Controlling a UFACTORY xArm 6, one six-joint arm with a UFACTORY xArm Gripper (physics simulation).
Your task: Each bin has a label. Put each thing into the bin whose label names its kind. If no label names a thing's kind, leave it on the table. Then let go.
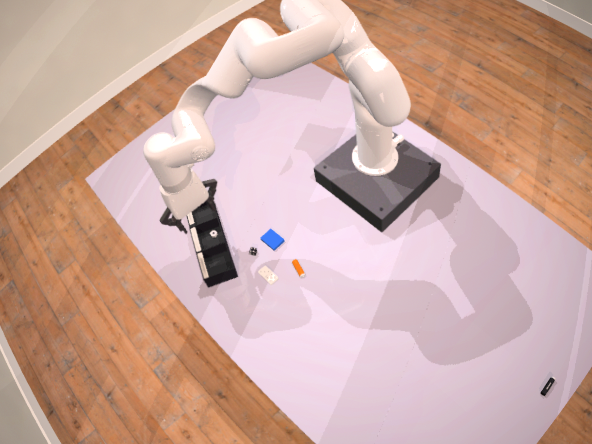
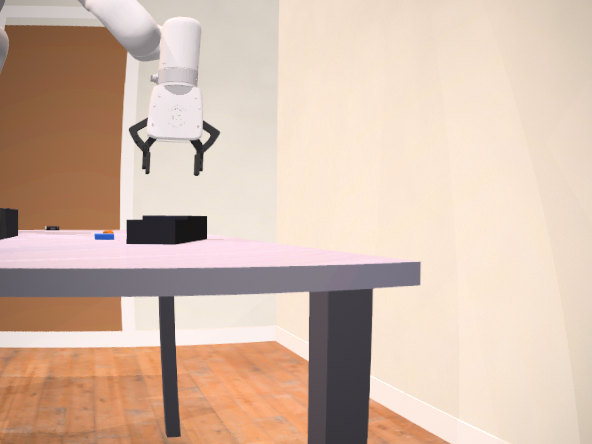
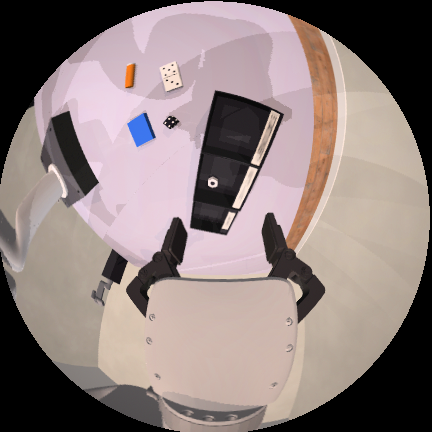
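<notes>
My gripper is open and empty, above the near end of the black three-bin tray. A white hex nut lies in the middle bin. The bins' white labels are too blurred to read. A blue block, a black die, a white domino and an orange cylinder lie on the table beside the tray. A small black object lies far off near the table's edge.
The arm's dark base block stands on the pale pink table. The tray stands close to one long table edge, with wooden floor beyond it.
</notes>
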